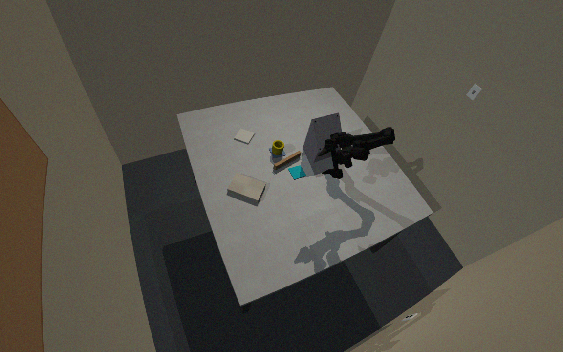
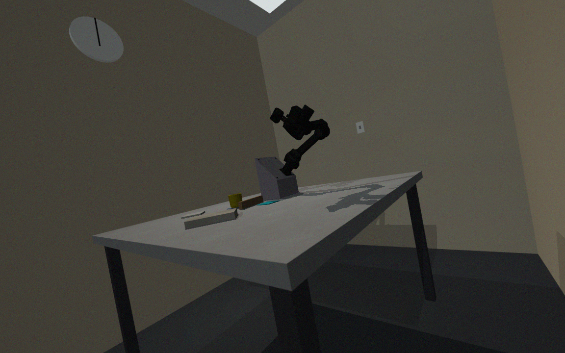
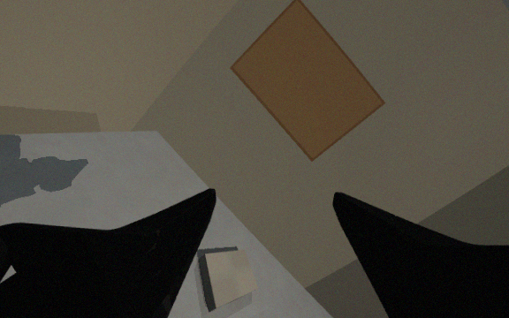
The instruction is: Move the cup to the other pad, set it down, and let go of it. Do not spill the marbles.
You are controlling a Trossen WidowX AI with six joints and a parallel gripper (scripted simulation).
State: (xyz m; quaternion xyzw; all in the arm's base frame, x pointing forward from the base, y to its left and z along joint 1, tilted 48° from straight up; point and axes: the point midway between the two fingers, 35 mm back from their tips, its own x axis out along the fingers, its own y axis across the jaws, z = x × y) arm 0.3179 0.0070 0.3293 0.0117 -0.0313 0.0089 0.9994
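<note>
Right now the yellow cup is 4 cm behind my gripper tip, 39 cm to the right of it and 32 cm below it. Round my gripper tip: wooden bar (6 cm behind, 30 cm to the right, 34 cm below); teal pad (8 cm behind, 20 cm to the right, 36 cm below); beige block (25 cm ahead, 22 cm to the right, 34 cm below).
</note>
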